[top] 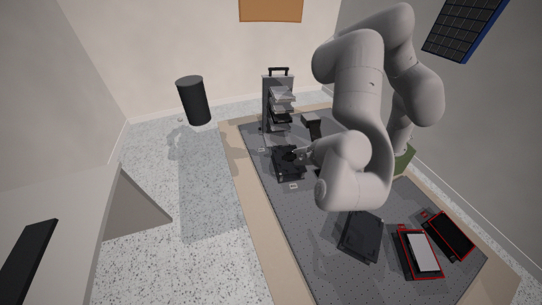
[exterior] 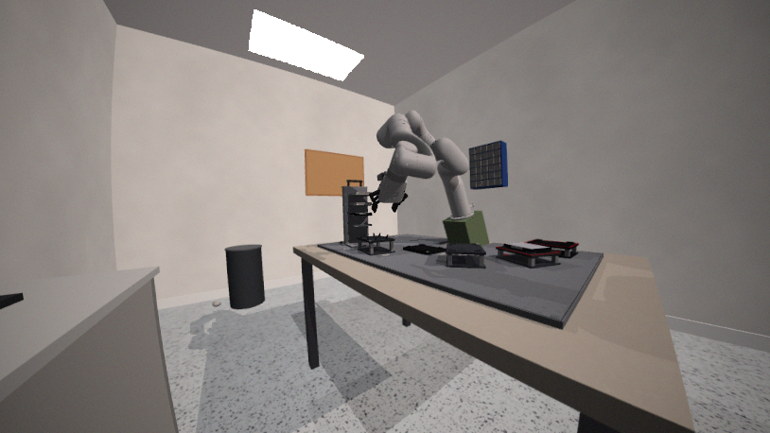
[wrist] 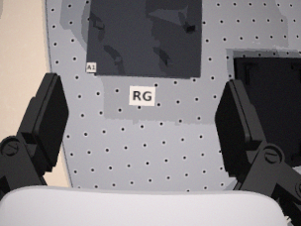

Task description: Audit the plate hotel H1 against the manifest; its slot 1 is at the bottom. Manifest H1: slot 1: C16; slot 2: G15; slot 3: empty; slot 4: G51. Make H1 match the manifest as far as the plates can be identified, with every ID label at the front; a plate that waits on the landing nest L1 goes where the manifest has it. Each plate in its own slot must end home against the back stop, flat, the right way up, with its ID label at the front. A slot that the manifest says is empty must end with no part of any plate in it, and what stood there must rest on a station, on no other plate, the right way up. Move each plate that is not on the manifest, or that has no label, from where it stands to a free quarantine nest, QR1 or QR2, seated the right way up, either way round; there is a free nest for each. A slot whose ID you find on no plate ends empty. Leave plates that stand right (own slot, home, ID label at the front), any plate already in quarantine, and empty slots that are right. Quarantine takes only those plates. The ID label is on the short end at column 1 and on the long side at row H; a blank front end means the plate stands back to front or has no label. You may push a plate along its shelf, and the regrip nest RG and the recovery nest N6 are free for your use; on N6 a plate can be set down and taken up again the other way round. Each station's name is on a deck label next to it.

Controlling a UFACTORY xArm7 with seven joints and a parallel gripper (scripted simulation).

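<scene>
Right now the dark plate is 10 mm behind my hand, 290 mm to the right of it and 20 mm below it. From my hand the other things lie so: red-framed nest 540 mm behind, 390 mm to the left, 160 mm below; RG label 190 mm below; H1 deck label 90 mm ahead, 240 mm to the right, 190 mm below.
</scene>
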